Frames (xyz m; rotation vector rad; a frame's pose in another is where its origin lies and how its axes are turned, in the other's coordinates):
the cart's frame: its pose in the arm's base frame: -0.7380 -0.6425 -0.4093 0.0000 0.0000 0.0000
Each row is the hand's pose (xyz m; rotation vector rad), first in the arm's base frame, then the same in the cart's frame.
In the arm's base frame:
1: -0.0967 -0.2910 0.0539 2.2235 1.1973 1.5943
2: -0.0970 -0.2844 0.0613 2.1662 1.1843 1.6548
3: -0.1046 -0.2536 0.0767 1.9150 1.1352 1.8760
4: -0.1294 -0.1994 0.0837 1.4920 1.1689 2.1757
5: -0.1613 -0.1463 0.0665 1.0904 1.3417 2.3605
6: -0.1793 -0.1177 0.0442 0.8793 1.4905 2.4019
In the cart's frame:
1: 0.6413 0.3515 0.4632 2.2235 1.1973 1.5943
2: 0.6410 0.3581 0.4706 2.1662 1.1843 1.6548
3: 0.6334 0.3889 0.4860 1.9150 1.1352 1.8760
4: 0.6086 0.4431 0.4930 1.4920 1.1689 2.1757
5: 0.5767 0.4962 0.4758 1.0904 1.3417 2.3605
6: 0.5587 0.5248 0.4535 0.8793 1.4905 2.4019

